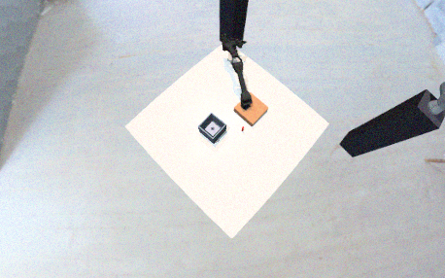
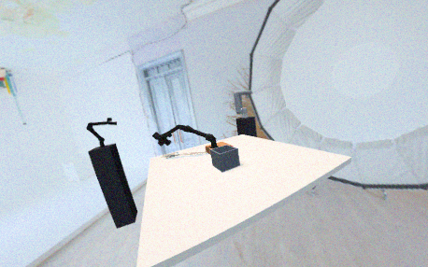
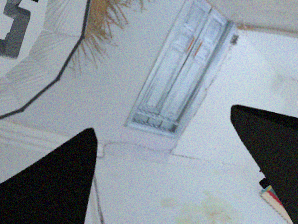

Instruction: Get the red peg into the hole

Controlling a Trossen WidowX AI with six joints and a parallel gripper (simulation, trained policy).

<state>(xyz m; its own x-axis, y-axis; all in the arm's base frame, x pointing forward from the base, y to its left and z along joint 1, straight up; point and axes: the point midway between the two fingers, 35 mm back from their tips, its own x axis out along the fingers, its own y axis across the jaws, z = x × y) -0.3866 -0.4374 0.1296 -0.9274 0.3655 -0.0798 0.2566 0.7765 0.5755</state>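
Now: gripper tip 58 cm short of the red peg, 55 cm to the right of it and 15 cm above it. Also, from my gripper tip: grey plate (76 cm ahead, 38 cm to the left, 15 cm below).
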